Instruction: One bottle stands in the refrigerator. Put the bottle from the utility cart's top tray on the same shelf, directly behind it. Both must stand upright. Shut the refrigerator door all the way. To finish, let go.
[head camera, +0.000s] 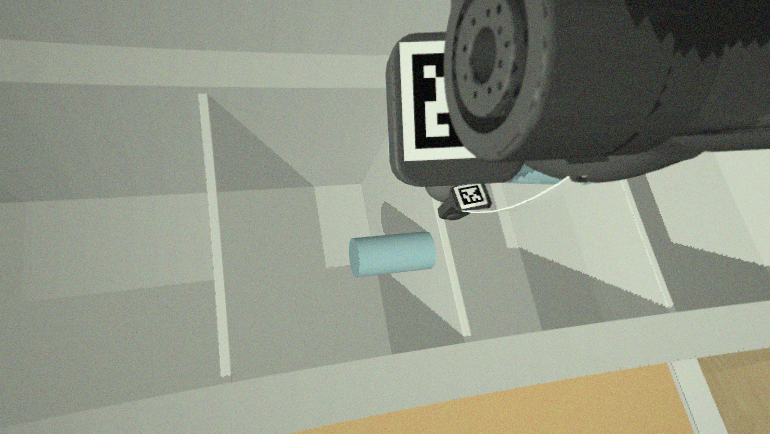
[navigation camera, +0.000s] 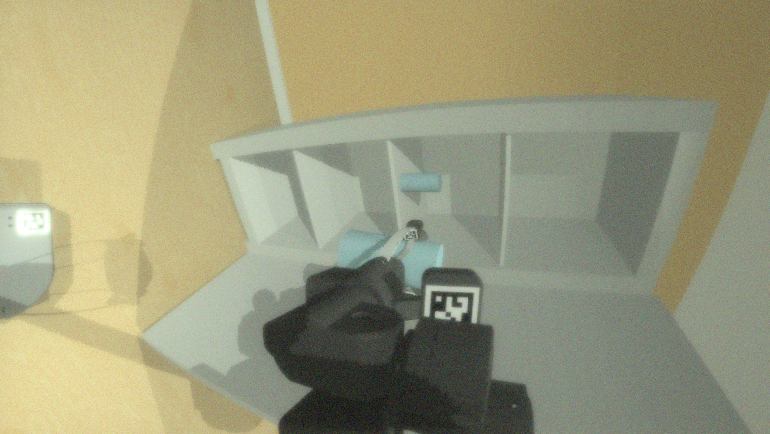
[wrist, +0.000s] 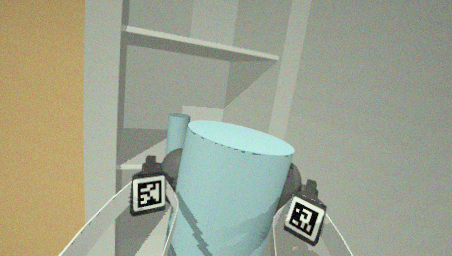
I see my gripper (head camera: 439, 133), a light blue bottle (navigation camera: 357, 247) and a light blue bottle (head camera: 374, 255).
My gripper is seen too in the navigation camera view (navigation camera: 417, 260) and in the wrist view (wrist: 229, 172).
